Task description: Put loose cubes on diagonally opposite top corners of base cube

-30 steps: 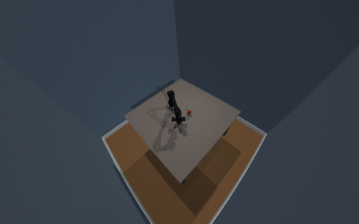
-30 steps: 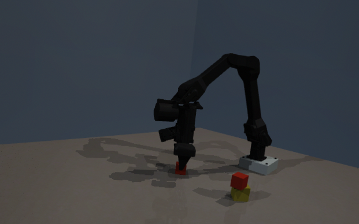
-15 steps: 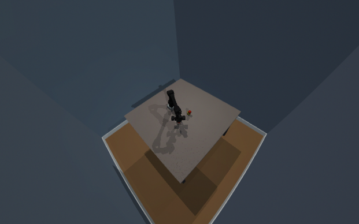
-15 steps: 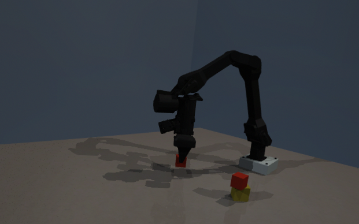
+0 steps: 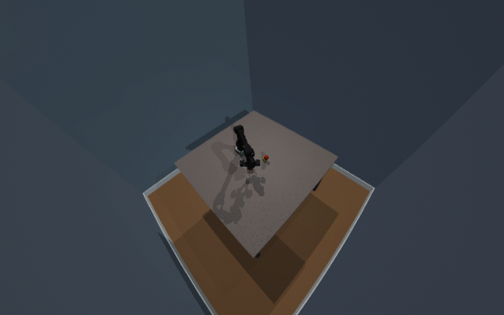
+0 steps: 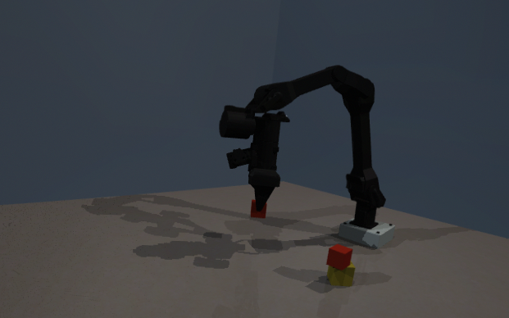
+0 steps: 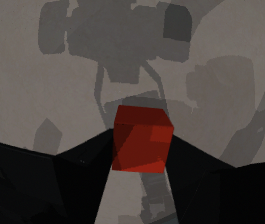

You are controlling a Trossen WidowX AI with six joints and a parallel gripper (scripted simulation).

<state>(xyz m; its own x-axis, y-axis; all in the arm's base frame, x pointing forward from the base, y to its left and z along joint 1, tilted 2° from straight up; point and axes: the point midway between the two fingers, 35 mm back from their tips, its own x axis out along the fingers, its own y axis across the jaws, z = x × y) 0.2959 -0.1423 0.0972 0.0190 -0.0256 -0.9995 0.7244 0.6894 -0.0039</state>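
My gripper tip is now 220 mm to the right of the red cube, 30 mm above it and 10 mm short of it. Also, from my gripper tip: yellow base cube: 220 mm to the left, 70 mm below.
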